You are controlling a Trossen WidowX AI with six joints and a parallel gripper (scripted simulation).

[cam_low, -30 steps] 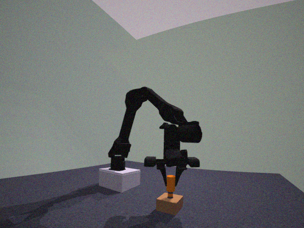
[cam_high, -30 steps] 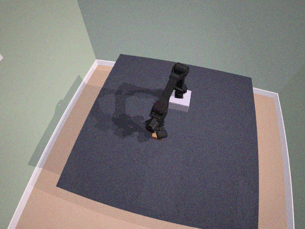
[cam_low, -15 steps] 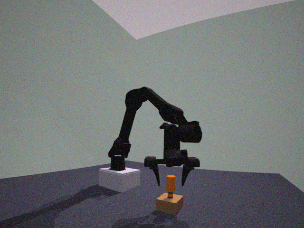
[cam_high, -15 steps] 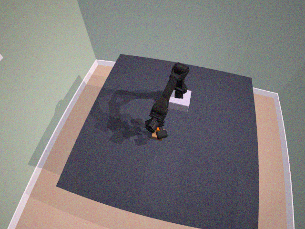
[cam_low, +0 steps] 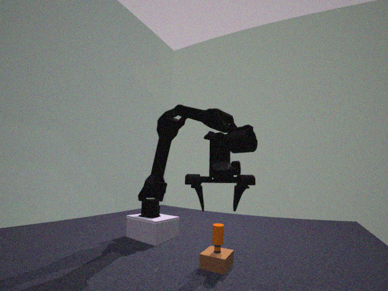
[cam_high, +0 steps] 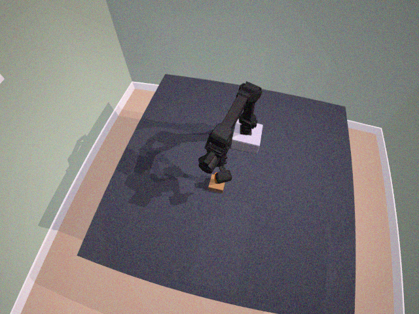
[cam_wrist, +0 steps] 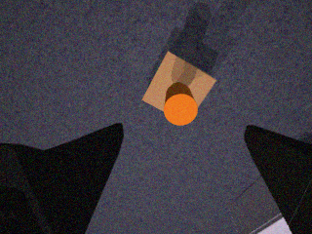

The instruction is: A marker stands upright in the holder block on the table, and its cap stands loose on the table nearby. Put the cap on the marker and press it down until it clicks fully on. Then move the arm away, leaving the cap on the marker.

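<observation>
Now: gripper tip 60 mm above the orange cap. Also, from my gripper tip: marker 70 mm below; then holder block 140 mm below.
</observation>
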